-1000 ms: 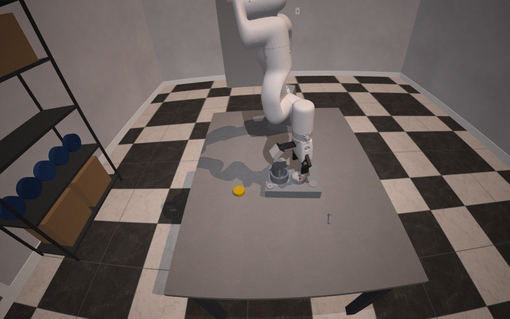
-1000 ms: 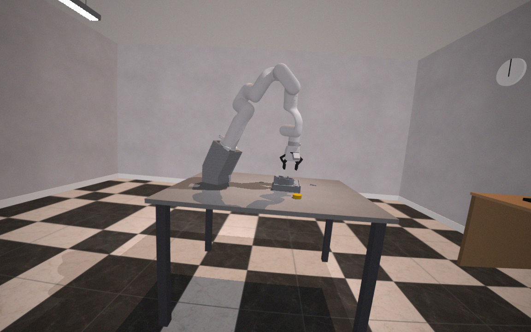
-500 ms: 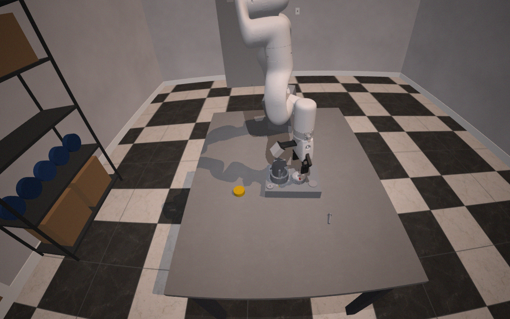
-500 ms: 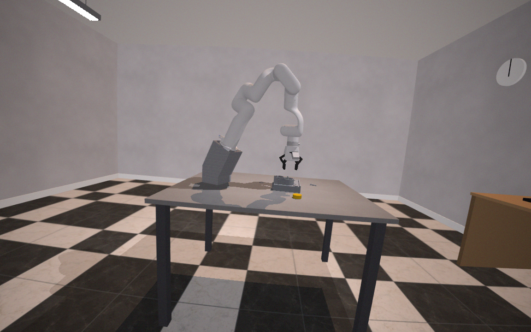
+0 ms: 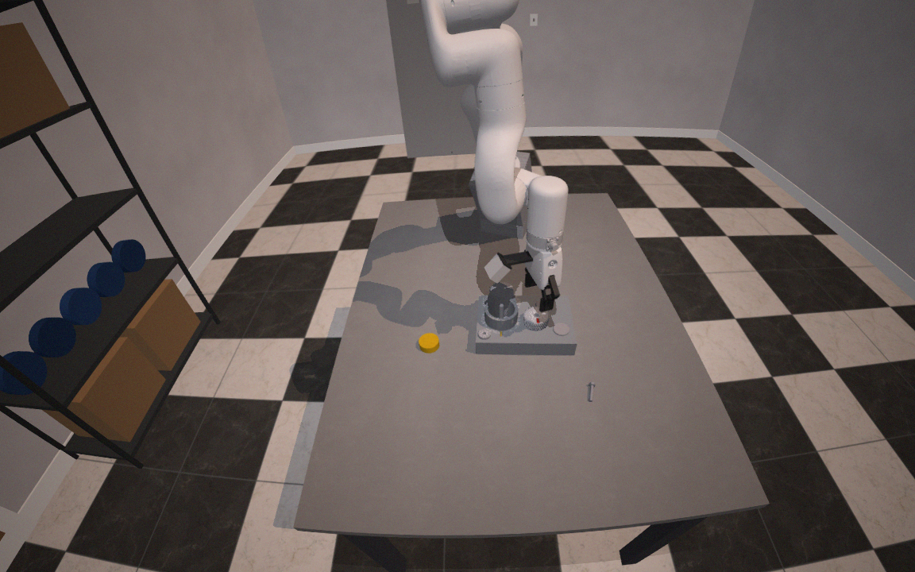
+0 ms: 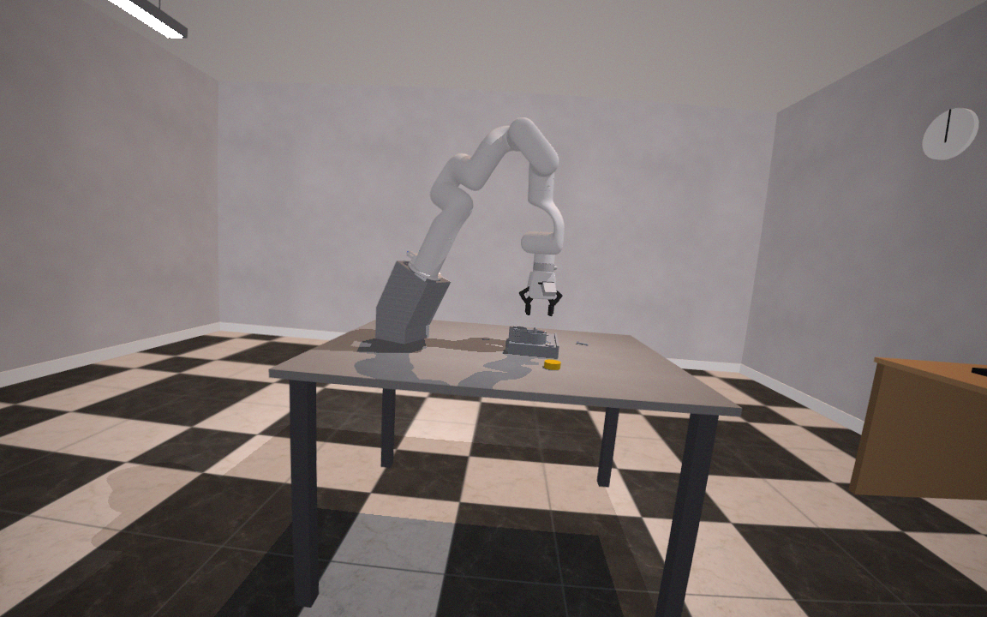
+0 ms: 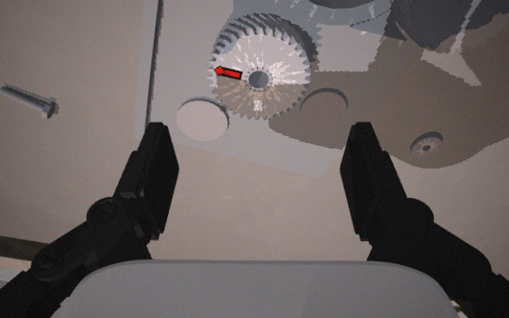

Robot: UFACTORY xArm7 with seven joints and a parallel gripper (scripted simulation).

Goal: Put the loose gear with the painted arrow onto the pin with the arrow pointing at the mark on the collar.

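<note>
Now: the gear 8 cm below my hand. The rest, counted from my hand: yellow disc: 7 cm ahead, 26 cm to the right, 12 cm below; then small bolt: 17 cm ahead, 13 cm to the left, 13 cm below; then pale round disc: 2 cm ahead, 6 cm to the left, 9 cm below.
</note>
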